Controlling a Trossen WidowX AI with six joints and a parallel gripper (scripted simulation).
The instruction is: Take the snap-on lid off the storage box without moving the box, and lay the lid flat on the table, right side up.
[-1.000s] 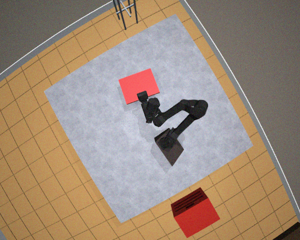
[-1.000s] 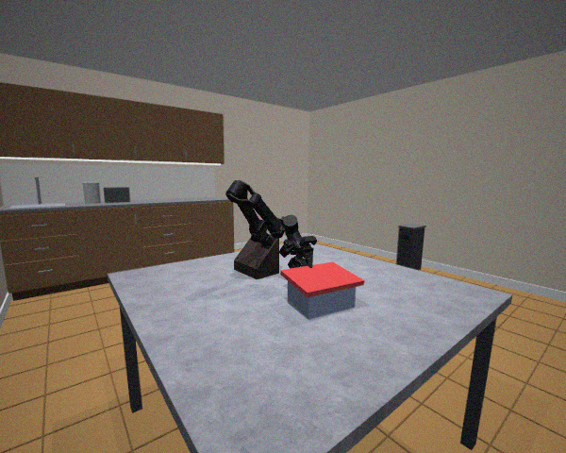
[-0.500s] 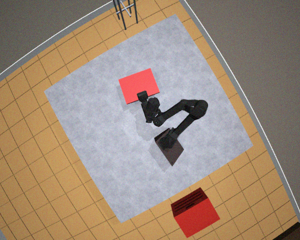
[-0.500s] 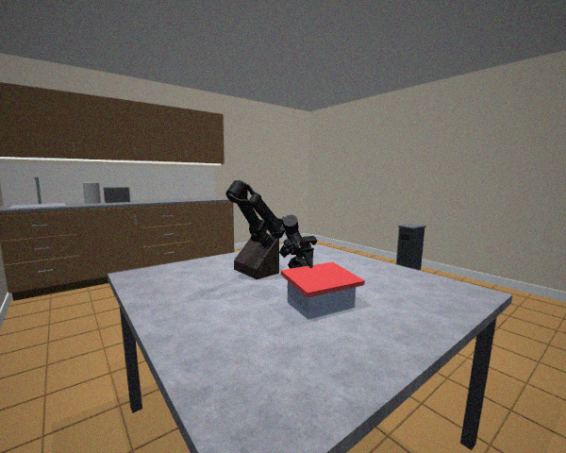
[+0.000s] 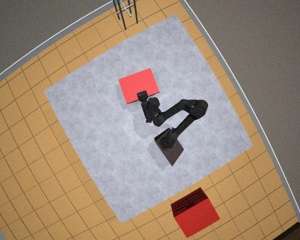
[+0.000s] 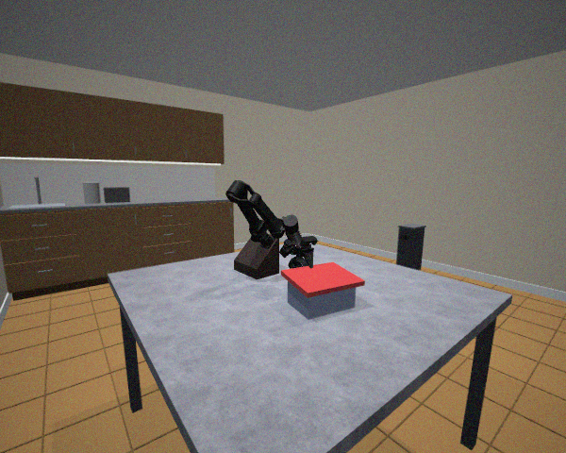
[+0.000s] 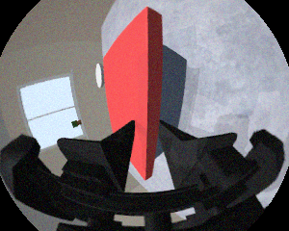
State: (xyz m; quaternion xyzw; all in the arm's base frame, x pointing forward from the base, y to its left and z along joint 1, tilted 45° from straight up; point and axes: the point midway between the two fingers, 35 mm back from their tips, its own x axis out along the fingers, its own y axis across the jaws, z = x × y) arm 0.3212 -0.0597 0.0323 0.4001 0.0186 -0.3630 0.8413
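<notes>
The red lid lies 80 mm ahead of my gripper tip and 20 mm to the right of it. The rest, counted from my gripper tip: storage box 70 mm ahead, 60 mm below, 20 mm to the right.
</notes>
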